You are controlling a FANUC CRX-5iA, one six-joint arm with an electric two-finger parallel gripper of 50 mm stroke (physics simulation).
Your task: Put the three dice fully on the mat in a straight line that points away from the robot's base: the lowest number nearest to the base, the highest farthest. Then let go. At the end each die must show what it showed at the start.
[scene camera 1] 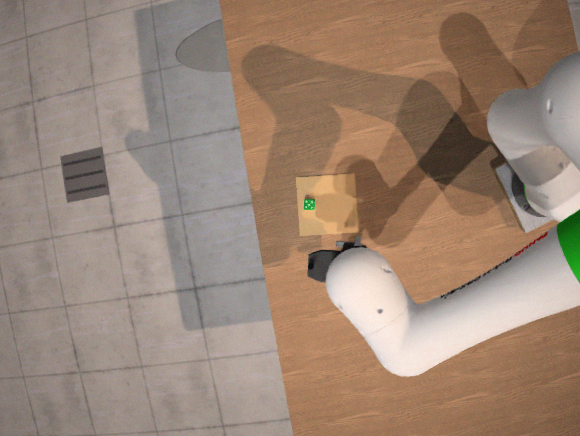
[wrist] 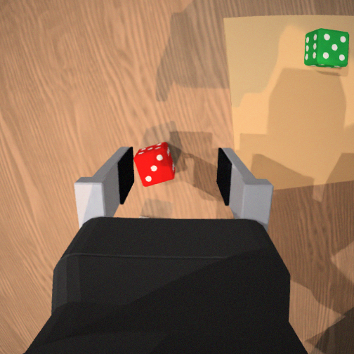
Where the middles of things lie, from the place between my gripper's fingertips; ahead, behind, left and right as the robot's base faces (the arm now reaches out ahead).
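My gripper is 20 mm to the right of the red die (wrist: 154,164), 10 mm past it and 50 mm above it. As for the mat (scene camera 1: 335,212), I see it 110 mm to the right of my hand, 30 mm ahead of it and 60 mm below it.
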